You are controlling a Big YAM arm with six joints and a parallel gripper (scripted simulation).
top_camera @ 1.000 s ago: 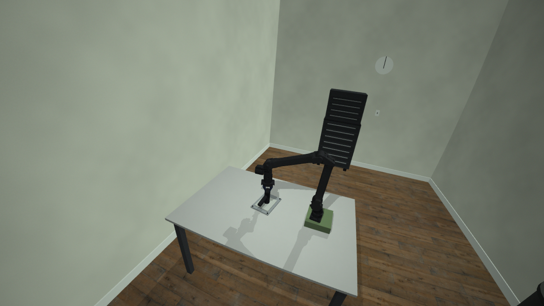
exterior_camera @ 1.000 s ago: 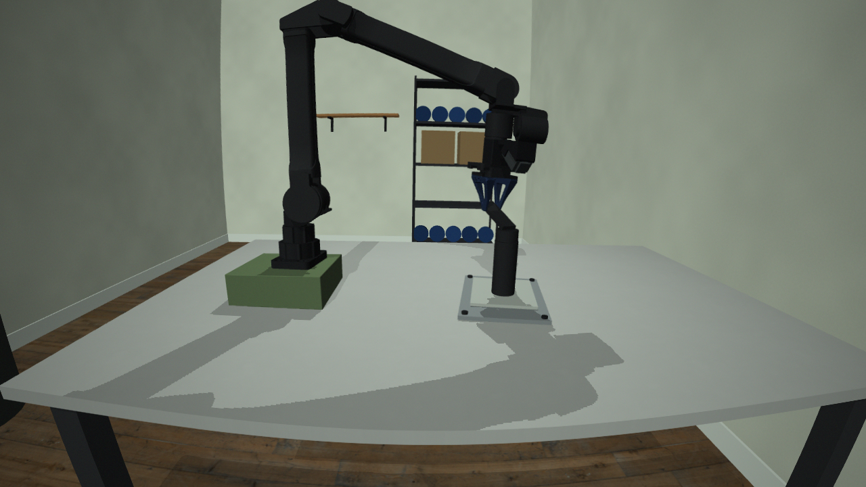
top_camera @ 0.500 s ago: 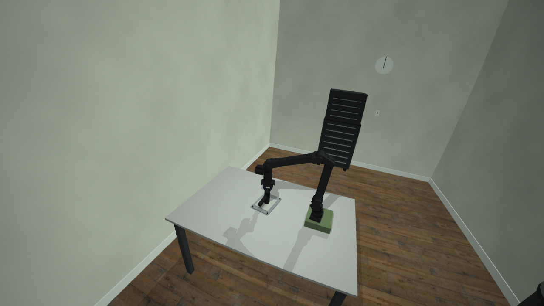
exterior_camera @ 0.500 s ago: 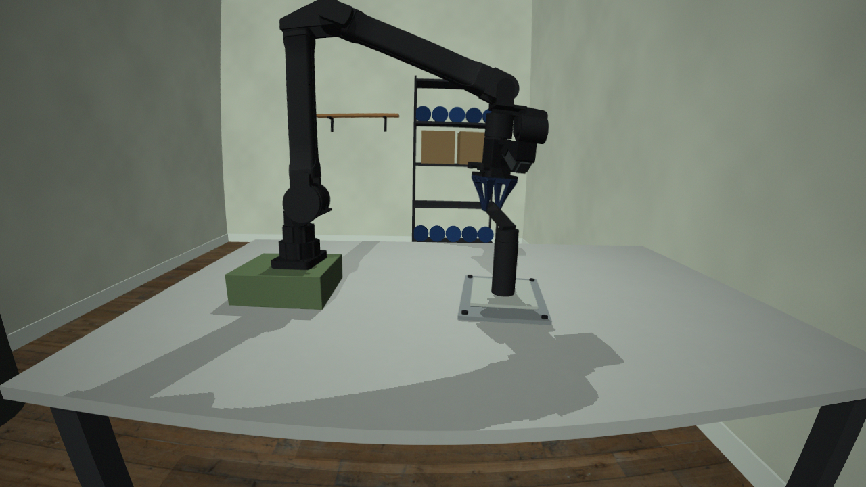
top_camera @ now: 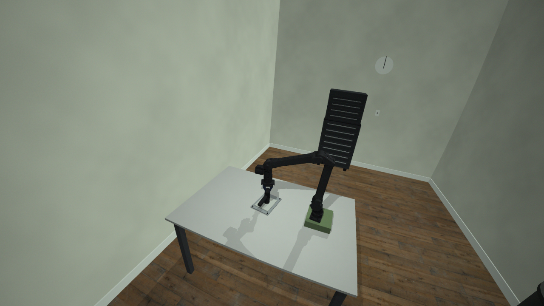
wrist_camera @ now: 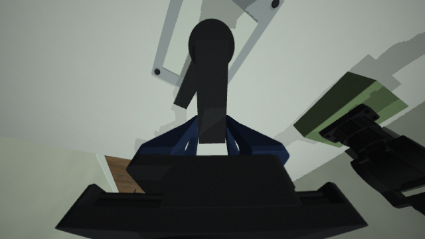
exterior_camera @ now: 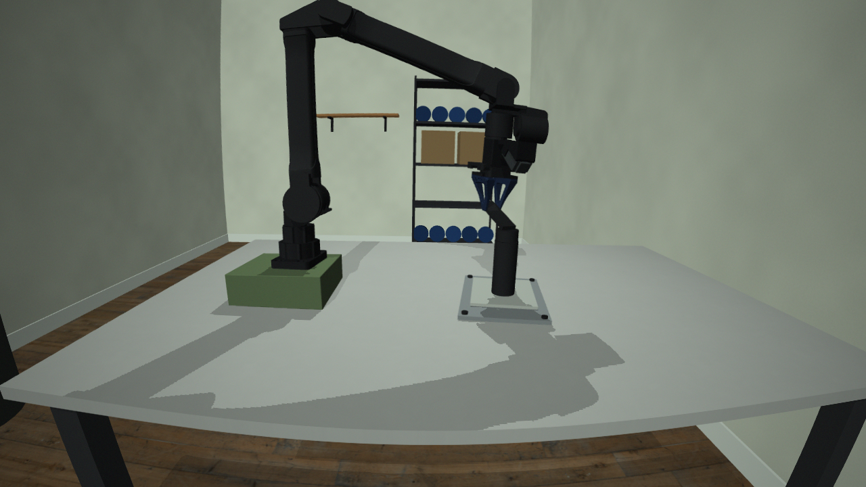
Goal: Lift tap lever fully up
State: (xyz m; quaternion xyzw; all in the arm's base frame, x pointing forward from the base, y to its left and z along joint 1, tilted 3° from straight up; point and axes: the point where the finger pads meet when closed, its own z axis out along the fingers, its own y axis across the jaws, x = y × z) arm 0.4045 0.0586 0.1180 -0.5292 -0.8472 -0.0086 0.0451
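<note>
My hand is 10 mm short of the black lever, 20 mm to the left of it and 10 mm above it. Round my hand: tap: 20 mm ahead, 40 mm to the right, 80 mm below.
</note>
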